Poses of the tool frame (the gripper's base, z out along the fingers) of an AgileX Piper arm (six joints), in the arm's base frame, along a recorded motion.
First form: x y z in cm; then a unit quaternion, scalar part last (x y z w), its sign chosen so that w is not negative.
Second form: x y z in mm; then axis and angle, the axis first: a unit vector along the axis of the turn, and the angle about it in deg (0 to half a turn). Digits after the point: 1 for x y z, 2 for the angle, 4 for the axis.
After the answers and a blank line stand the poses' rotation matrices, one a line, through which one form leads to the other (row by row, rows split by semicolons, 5 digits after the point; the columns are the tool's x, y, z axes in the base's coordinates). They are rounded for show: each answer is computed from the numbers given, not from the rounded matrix.
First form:
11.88, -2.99, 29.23, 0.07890, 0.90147, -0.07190, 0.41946
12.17, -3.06, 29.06, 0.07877, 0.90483, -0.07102, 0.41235
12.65, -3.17, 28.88, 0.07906, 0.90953, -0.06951, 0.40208
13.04, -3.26, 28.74, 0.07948, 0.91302, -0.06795, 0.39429
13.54, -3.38, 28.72, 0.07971, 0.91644, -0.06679, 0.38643
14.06, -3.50, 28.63, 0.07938, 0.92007, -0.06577, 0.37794
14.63, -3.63, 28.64, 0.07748, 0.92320, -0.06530, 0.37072
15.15, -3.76, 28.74, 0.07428, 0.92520, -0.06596, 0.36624
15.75, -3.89, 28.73, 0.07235, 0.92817, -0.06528, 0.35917
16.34, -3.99, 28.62, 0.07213, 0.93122, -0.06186, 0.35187
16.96, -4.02, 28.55, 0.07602, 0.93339, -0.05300, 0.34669
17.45, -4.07, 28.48, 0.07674, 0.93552, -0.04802, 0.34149
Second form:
118.8, -29.9, 292.3, 0.0869, 0.9931, -0.0792, 130.40
121.7, -30.6, 290.6, 0.0865, 0.9932, -0.0780, 131.29
126.5, -31.7, 288.8, 0.0863, 0.9934, -0.0759, 132.58
130.4, -32.6, 287.4, 0.0865, 0.9935, -0.0739, 133.56
135.4, -33.8, 287.2, 0.0864, 0.9936, -0.0724, 134.54
140.6, -35.0, 286.3, 0.0857, 0.9938, -0.0710, 135.59
146.3, -36.3, 286.4, 0.0834, 0.9940, -0.0703, 136.48
151.5, -37.6, 287.4, 0.0798, 0.9943, -0.0709, 137.03
157.5, -38.9, 287.3, 0.0775, 0.9945, -0.0699, 137.90
163.4, -39.9, 286.2, 0.0771, 0.9948, -0.0661, 138.80
169.6, -40.2, 285.5, 0.0810, 0.9951, -0.0565, 139.43
174.5, -40.7, 284.8, 0.0816, 0.9954, -0.0511, 140.06

-0.63565 0.20257 0.74492; 0.08193 0.97721 -0.19582; -0.76761 -0.06344 -0.63776
-0.64752 0.20112 0.73503; 0.08398 0.97750 -0.19348; -0.75740 -0.06356 -0.64985
-0.66416 0.19971 0.72042; 0.08792 0.97784 -0.19002; -0.74240 -0.06287 -0.66700
-0.67644 0.19872 0.70918; 0.09155 0.97813 -0.18675; -0.73079 -0.06140 -0.67984
-0.68864 0.19772 0.69763; 0.09448 0.97837 -0.18402; -0.71892 -0.06081 -0.69242
-0.70172 0.19579 0.68502; 0.09636 0.97875 -0.18103; -0.70591 -0.06102 -0.70567
-0.71313 0.19148 0.67438; 0.09464 0.97947 -0.17802; -0.69462 -0.06312 -0.71660
-0.72070 0.18576 0.66789; 0.08913 0.98026 -0.17646; -0.68749 -0.06764 -0.72303
-0.73152 0.18120 0.65730; 0.08741 0.98101 -0.17315; -0.67619 -0.06921 -0.73347
-0.74197 0.17787 0.64640; 0.09080 0.98194 -0.16597; -0.66425 -0.06445 -0.74472
-0.74805 0.17866 0.63914; 0.10516 0.98282 -0.15165; -0.65525 -0.04623 -0.75399
-0.75499 0.17638 0.63157; 0.11079 0.98361 -0.14226; -0.64631 -0.03744 -0.76216

